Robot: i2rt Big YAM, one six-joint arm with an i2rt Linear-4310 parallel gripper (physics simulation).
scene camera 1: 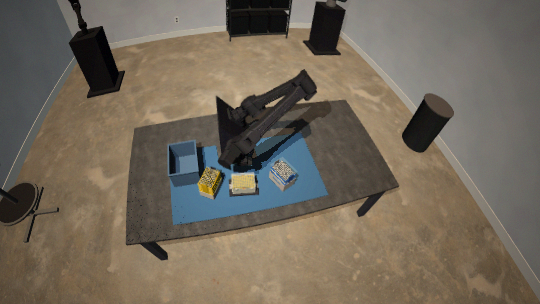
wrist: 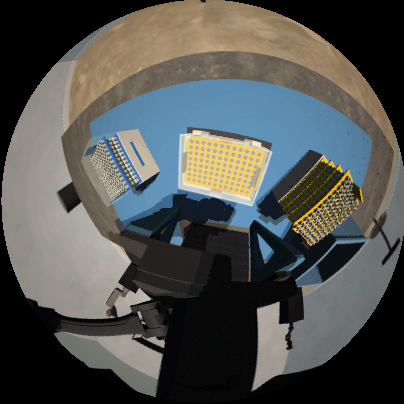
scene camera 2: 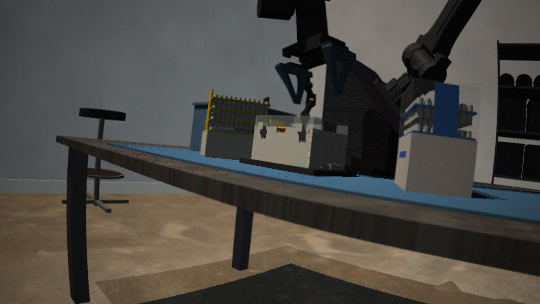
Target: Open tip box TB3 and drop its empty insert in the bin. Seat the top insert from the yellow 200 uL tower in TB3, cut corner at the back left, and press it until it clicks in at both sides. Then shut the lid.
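Note:
The white tip box TB3 (scene camera 1: 243, 185) (scene camera 2: 280, 147) (wrist: 225, 167) stands on a dark base at the middle of the mat. Its clear lid is down, and a yellow insert with a grid of holes shows through it. The yellow tower (scene camera 1: 210, 182) (scene camera 2: 238, 116) (wrist: 325, 210) stands beside it, with stacked yellow inserts full of tips above a pale base. My gripper (scene camera 2: 319, 98) (wrist: 217, 215) is open and empty. It hangs above and behind TB3, pointing down, apart from the lid. The blue bin (scene camera 1: 184, 178) (scene camera 2: 198, 127) stands beyond the yellow tower. The insert's cut corner cannot be made out.
A blue-trimmed tower (scene camera 1: 283, 172) (scene camera 2: 437, 155) (wrist: 142, 155) with a clear cover stands on the other side of TB3. A tall dark panel (scene camera 1: 223, 125) (scene camera 2: 367, 120) rises behind the box, close to the arm. The blue mat (scene camera 1: 250, 206) (wrist: 225, 102) lies under the boxes.

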